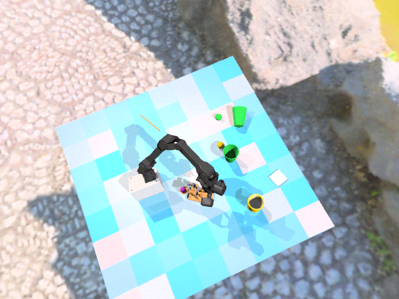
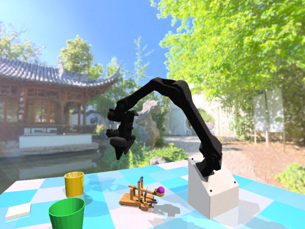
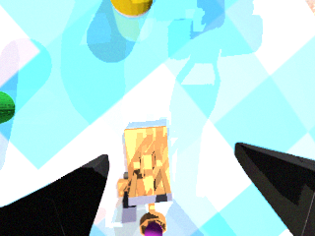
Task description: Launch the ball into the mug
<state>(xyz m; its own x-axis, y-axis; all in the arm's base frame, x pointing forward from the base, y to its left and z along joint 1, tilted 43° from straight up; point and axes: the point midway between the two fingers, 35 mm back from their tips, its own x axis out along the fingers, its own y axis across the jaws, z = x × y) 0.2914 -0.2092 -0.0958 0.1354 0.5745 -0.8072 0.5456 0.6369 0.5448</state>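
The magenta ball lies 14 cm below my gripper tip, 14 cm behind it and 12 cm to the left of it. Round my gripper tip: yellow ball 31 cm to the left, 18 cm below, 18 cm ahead; wooden catapult 15 cm below, 10 cm to the left, 8 cm behind; yellow mug 22 cm ahead, 17 cm below, 11 cm to the right.
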